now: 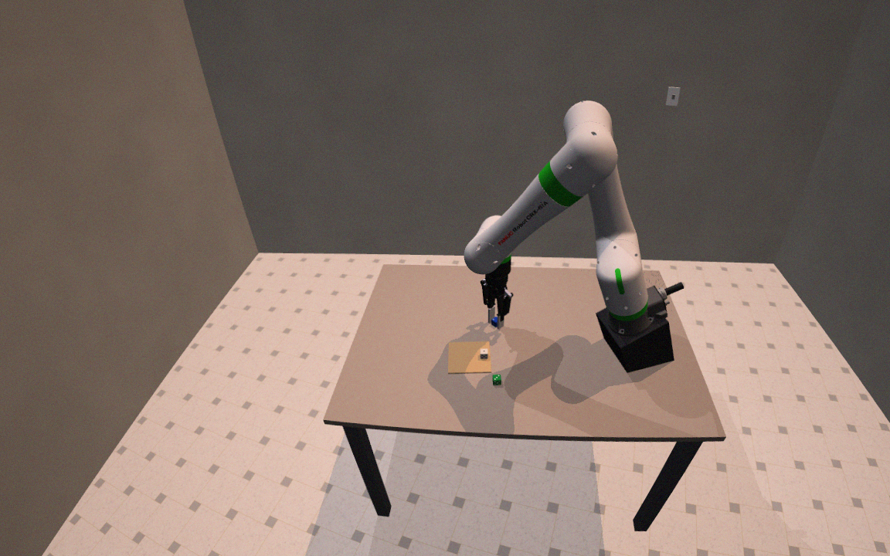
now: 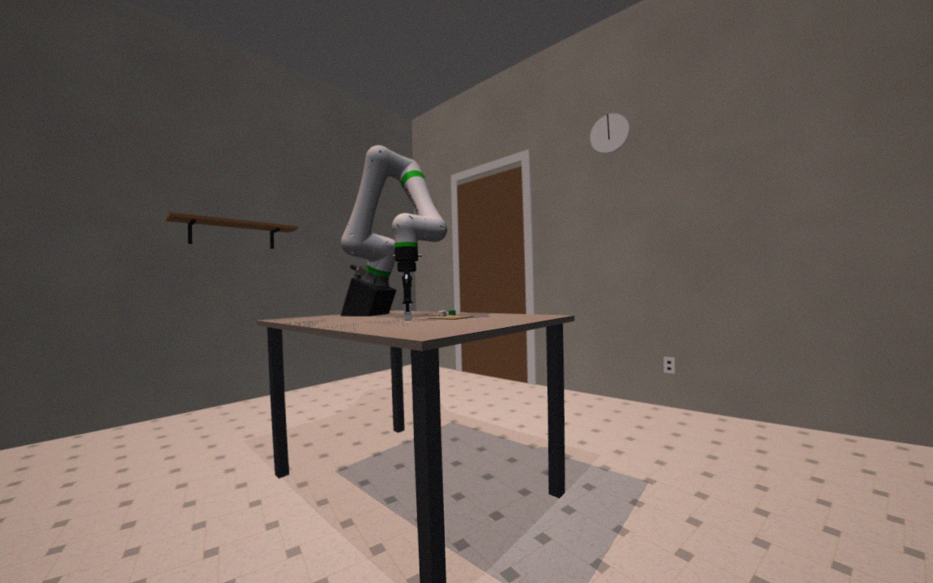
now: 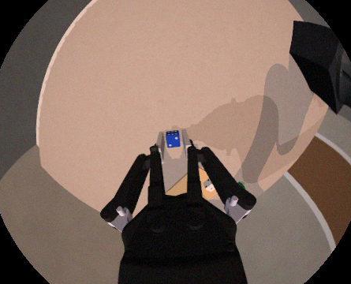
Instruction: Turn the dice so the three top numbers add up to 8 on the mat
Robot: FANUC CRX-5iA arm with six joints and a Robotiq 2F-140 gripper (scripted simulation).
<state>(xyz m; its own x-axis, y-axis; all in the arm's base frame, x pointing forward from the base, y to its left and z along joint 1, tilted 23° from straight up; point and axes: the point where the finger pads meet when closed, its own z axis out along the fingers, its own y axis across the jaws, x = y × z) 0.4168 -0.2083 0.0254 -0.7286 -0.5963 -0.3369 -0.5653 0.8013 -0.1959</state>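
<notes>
Right now the blue die is 2 cm below my hand. The rest, counted from my hand: mat: 15 cm to the left, 11 cm ahead, 3 cm below; green die: 27 cm to the left, 4 cm ahead, 2 cm below; white die: 15 cm to the left, 6 cm ahead, 2 cm below.
</notes>
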